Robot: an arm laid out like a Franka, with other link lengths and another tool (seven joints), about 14 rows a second.
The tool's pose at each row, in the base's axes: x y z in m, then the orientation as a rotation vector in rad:
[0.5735 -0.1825 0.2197 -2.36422 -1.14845 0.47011]
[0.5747 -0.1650 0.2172 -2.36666 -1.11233 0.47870]
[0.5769 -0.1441 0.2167 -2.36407 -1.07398 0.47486]
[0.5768 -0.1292 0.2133 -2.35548 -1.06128 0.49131]
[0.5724 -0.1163 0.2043 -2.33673 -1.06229 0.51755]
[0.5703 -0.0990 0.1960 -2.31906 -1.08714 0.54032]
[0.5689 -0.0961 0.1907 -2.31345 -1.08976 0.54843]
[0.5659 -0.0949 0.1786 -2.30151 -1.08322 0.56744]
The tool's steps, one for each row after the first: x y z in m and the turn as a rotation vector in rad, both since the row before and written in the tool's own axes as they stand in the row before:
[0.0150 -0.0073 0.0060 0.01527 0.00521 0.02323]
[0.0178 -0.0100 0.0050 0.01805 0.01533 0.02009]
[0.0118 -0.0066 0.0072 0.01516 -0.00601 0.00718]
[0.0082 -0.0047 0.0133 0.01916 -0.01575 -0.00287]
[0.0131 -0.0059 0.0128 0.00711 -0.02142 -0.01672]
[0.0022 0.0008 0.0058 0.00466 -0.00572 -0.00213]
[0.0008 0.0050 0.0115 0.01552 -0.00945 0.00268]

